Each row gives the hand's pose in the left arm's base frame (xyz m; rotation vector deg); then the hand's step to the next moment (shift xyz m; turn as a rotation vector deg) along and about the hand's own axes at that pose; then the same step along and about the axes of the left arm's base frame.
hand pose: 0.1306 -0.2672 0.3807 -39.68 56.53 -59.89
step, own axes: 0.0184 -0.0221 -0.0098 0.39 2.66 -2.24
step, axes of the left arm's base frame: -0.0142 -0.0254 0.0087 -0.96 0.57 -3.32
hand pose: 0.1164 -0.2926 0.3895 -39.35 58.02 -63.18
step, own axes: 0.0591 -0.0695 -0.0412 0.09 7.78 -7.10
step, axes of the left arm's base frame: -0.0583 -0.0776 0.0245 -3.43 2.68 -9.59
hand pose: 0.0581 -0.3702 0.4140 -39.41 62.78 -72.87
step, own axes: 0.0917 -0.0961 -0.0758 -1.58 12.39 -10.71
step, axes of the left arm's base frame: -0.1133 -0.0969 0.0344 -4.80 5.83 -14.62
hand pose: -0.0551 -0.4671 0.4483 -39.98 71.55 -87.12
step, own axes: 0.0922 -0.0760 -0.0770 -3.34 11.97 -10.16
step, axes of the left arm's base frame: -0.1236 -0.0612 0.0342 -3.88 7.26 -13.78
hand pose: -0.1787 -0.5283 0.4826 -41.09 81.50 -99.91
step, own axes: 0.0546 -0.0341 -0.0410 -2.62 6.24 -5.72
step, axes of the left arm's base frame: -0.0703 -0.0199 0.0220 -1.88 4.75 -7.24
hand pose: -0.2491 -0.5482 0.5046 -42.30 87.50 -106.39
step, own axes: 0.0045 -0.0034 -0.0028 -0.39 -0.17 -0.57
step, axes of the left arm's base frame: -0.0054 -0.0011 0.0030 -0.19 0.68 0.05
